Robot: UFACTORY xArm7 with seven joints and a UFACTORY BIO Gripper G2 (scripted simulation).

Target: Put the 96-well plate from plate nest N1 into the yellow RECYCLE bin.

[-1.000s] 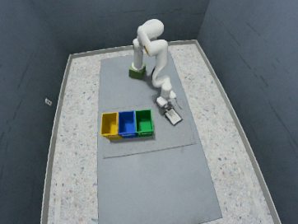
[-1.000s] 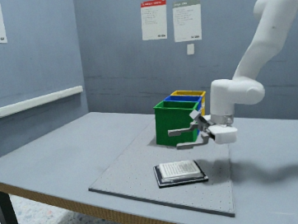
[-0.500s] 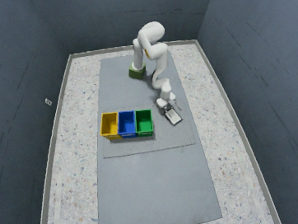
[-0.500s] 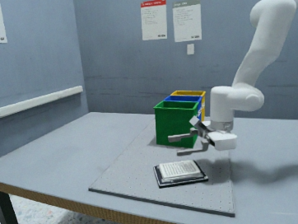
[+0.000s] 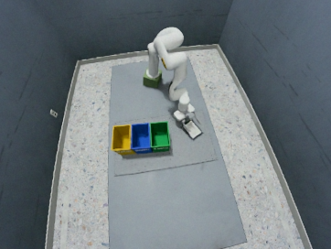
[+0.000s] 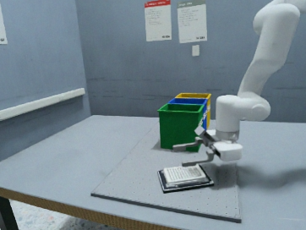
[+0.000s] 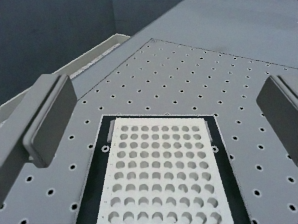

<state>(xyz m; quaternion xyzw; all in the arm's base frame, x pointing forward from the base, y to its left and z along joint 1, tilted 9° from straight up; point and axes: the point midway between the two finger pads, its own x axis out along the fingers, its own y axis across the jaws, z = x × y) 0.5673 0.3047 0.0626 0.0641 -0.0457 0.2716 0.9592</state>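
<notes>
My gripper is now 70 mm above the white 96-well plate. From my hand the other things lie so: black plate nest 90 mm below; blue bin 400 mm to the right, 90 mm ahead; green bin 270 mm to the right, 80 mm ahead.
</notes>
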